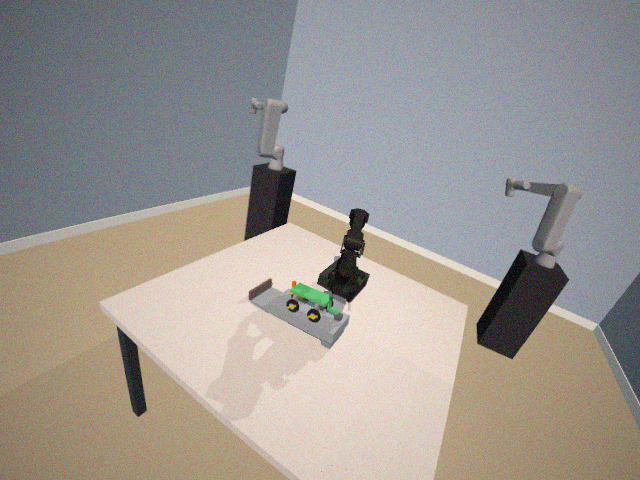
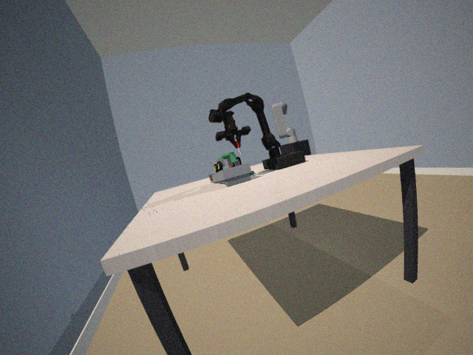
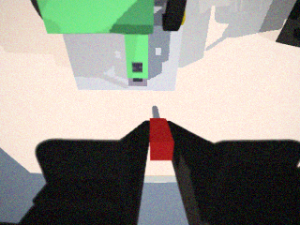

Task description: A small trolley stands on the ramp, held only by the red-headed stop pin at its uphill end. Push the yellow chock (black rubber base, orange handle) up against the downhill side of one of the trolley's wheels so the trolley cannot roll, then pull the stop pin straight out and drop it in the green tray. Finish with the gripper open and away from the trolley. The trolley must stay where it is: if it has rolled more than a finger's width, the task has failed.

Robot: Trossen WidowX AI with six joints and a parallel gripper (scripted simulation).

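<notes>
Right now the yellow chock is 240 mm to the right of my gripper tip, 100 mm below it and 30 mm behind it. Round my gripper tip: red-headed stop pin (right at my gripper tip); then brown end wall (410 mm to the right, 150 mm below, 10 mm ahead); then green trolley (150 mm to the right, 70 mm below, 30 mm ahead).
</notes>
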